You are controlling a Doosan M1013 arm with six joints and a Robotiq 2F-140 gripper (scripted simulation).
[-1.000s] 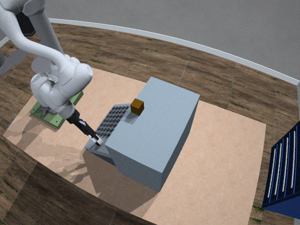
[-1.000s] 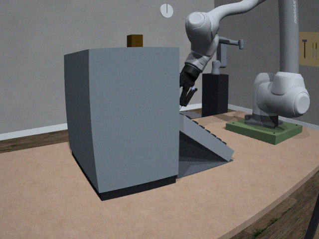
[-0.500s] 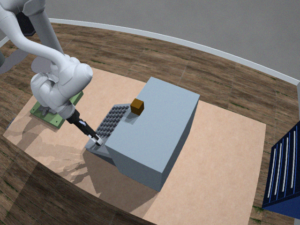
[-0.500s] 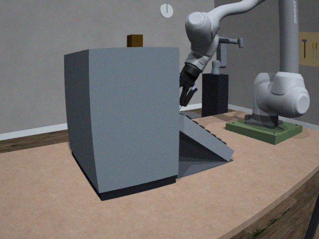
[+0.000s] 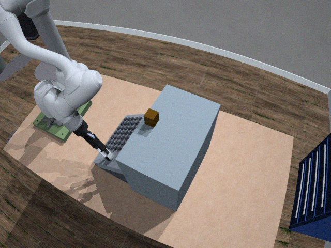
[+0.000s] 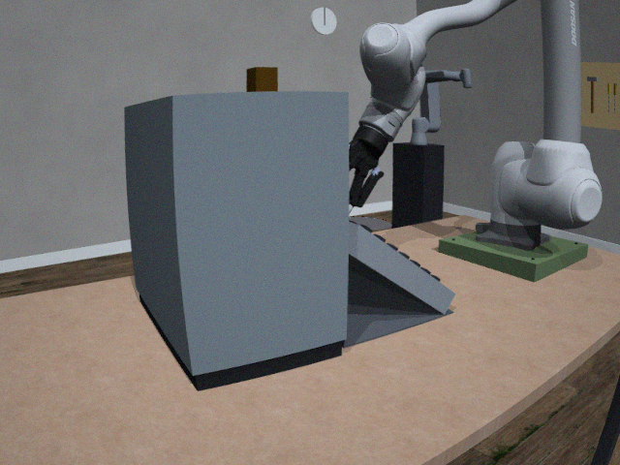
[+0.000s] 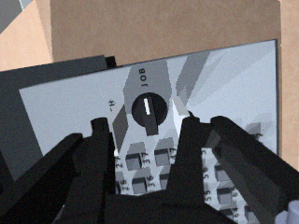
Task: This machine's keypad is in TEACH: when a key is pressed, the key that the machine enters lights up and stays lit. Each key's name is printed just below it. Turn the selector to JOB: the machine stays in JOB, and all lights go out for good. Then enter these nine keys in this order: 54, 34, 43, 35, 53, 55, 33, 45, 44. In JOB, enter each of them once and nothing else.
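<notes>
The black selector knob lies 10 mm ahead of my hand, 10 mm to the right of it and 20 mm below it. The rest, counted from my hand: key (60 mm ahead, 180 mm to the left, 30 mm below).
</notes>
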